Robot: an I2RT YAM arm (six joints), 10 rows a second.
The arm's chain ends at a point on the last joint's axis. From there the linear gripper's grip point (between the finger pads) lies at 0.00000 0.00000 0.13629 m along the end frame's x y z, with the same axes.
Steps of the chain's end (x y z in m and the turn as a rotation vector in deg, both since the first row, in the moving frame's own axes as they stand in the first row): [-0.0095 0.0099 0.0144 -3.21 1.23 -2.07]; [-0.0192 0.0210 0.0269 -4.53 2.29 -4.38]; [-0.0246 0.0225 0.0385 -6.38 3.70 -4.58]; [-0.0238 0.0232 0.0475 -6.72 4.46 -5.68]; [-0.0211 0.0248 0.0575 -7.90 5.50 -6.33]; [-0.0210 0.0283 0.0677 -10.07 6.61 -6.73]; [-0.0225 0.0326 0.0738 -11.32 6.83 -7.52]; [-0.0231 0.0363 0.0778 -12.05 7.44 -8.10]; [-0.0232 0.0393 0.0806 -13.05 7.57 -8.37]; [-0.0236 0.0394 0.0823 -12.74 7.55 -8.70]
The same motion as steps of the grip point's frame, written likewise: [-0.0064 0.0175 0.0142 -3.21 1.23 -2.07]; [-0.0134 0.0315 0.0264 -4.53 2.29 -4.38]; [-0.0152 0.0373 0.0374 -6.38 3.70 -4.58]; [-0.0125 0.0386 0.0462 -6.72 4.46 -5.68]; [-0.0071 0.0427 0.0556 -7.90 5.50 -6.33]; [-0.0040 0.0511 0.0647 -10.07 6.61 -6.73]; [-0.0047 0.0582 0.0702 -11.32 6.83 -7.52]; [-0.0036 0.0633 0.0737 -12.05 7.44 -8.10]; [-0.0032 0.0686 0.0759 -13.05 7.57 -8.37]; [-0.0036 0.0679 0.0778 -12.74 7.55 -8.70]
